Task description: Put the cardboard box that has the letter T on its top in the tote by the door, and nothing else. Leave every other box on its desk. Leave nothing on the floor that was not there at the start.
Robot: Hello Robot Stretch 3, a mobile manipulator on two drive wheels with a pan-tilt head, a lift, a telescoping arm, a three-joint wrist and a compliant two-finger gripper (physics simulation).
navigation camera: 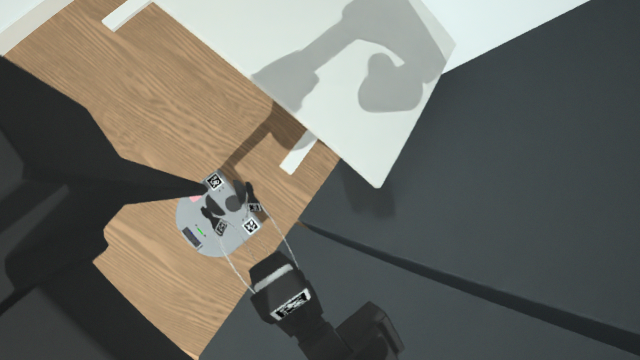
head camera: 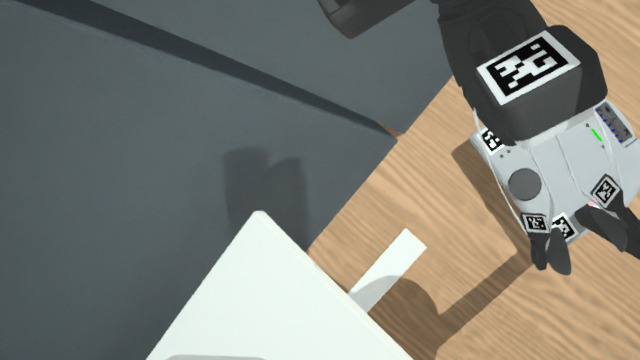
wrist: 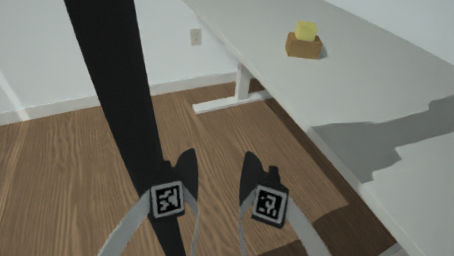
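Where they show: gripper, fingertip midpoint: [navigation camera: 222, 189] [head camera: 590, 257] [wrist: 219, 168]; robot's base at its link origin: [navigation camera: 232, 202] [head camera: 524, 183].
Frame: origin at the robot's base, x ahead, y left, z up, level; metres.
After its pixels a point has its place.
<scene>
A brown box [wrist: 299, 48] @(x 0.302, y 0.532, z 0.748 m) stands on the far part of a white desk [head camera: 260, 280] @(x 0.381, y -0.097, z 0.720 m) [navigation camera: 360, 140] @(x 0.365, y -0.044, z 0.720 m) [wrist: 260, 30] @(x 0.243, y 0.732, z 0.720 m) in the wrist view, with a yellow block [wrist: 306, 31] @(x 0.311, y 0.538, z 0.796 m) on top. No letter on the box can be made out. My gripper [head camera: 590, 254] @(x 0.011, y 0.066, z 0.863 m) [navigation camera: 227, 195] @(x 0.011, y 0.066, z 0.863 m) [wrist: 219, 168] @(x 0.011, y 0.066, z 0.863 m) is open with nothing between its fingers. It hangs over the wood floor beside the desk's long edge, above my own round grey base [head camera: 555, 165] @(x -0.077, y 0.003, z 0.160 m) [navigation camera: 182, 215] @(x -0.205, y 0.101, z 0.160 m), and well short of the brown box. The tote and the door do not show in these views.
White desk feet [head camera: 407, 245] @(x 0.355, y -0.036, z 0.025 m) [navigation camera: 297, 157] @(x 0.424, y -0.025, z 0.026 m) [wrist: 220, 105] @(x 0.189, y 1.177, z 0.025 m) stick out over the wood floor. A dark grey floor area [head camera: 125, 175] @(x 0.359, y -0.261, z 0.897 m) [navigation camera: 500, 175] @(x 0.438, y -0.242, z 0.998 m) borders the wood near the desk's corner. My black mast [wrist: 117, 75] @(x -0.063, y 0.116, z 0.920 m) crosses the wrist view's left side. A wall with an outlet [wrist: 195, 37] @(x 0.037, y 1.442, z 0.397 m) stands behind.
</scene>
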